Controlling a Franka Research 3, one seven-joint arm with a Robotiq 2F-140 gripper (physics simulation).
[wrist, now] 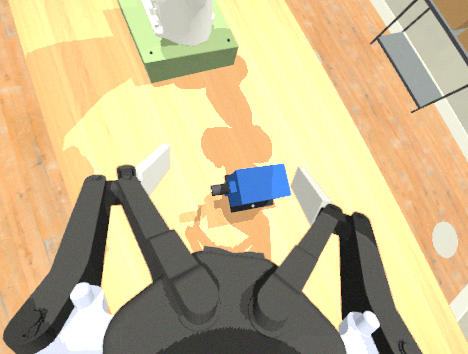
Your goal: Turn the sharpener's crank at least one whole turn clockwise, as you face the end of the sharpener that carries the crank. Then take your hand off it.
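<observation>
The sharpener (pixel 261 184) has a blue box-shaped body on a dark base and stands on the wooden table (pixel 310 125). The crank's dark round knob (pixel 219 190) sticks out at its left end in the wrist view; the rest of the crank is hard to make out. My gripper (pixel 233 166) is wide open and empty. Its pale fingertip pads show to the left and right of the sharpener, the right pad close beside the body in the view and the left pad farther from the knob. How high the fingertips are above the sharpener I cannot tell.
A green block (pixel 192 67) carrying the white base of an arm (pixel 187 22) stands at the top of the view. Beyond the table's right edge are a dark-framed shelf with a grey board (pixel 410 70) and a pale disc (pixel 444 240) on the floor. Shadows cross the table.
</observation>
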